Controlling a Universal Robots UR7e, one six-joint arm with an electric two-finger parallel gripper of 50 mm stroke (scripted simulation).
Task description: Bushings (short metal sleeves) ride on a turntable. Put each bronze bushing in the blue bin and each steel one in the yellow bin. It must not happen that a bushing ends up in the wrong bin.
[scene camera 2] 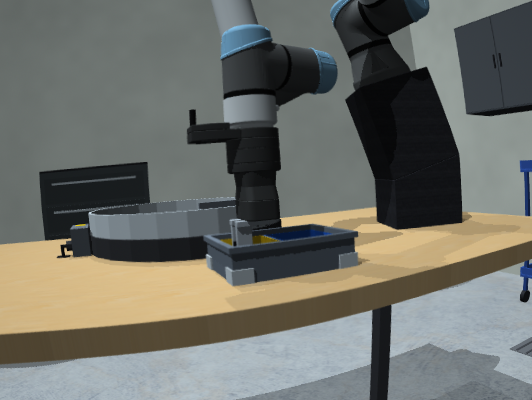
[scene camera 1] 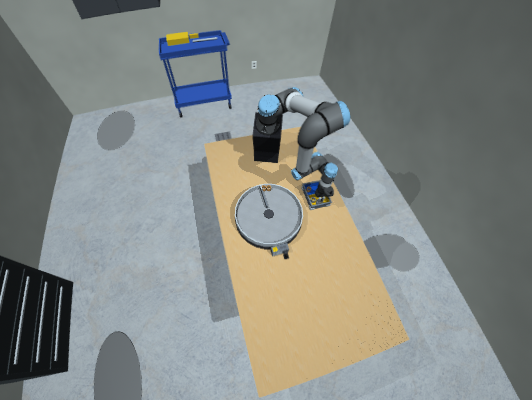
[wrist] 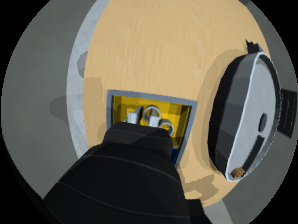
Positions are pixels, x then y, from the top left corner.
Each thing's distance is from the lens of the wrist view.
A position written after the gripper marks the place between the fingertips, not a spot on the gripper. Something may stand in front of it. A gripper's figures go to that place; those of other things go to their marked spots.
gripper (wrist: 146, 112): 17 cm
turntable (wrist: 259, 114): 33 cm
grey two-part tray (wrist: 118, 105): 18 cm
The marked spots on the grey two-part tray and the turntable are 38 cm apart.
